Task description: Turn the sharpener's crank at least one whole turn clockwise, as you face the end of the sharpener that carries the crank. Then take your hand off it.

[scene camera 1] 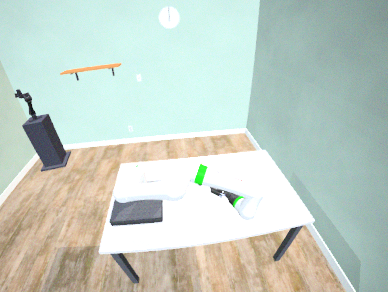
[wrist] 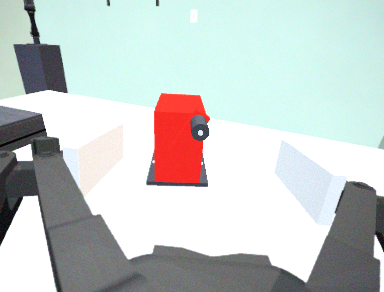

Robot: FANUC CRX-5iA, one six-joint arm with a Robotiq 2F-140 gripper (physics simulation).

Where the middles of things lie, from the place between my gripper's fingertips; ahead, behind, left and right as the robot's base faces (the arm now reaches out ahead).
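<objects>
I find the red sharpener (wrist: 172,111) 70 mm below my hand. Counted from that same hand, the sharpener is also 170 mm to the left of it and 60 mm behind it.
</objects>
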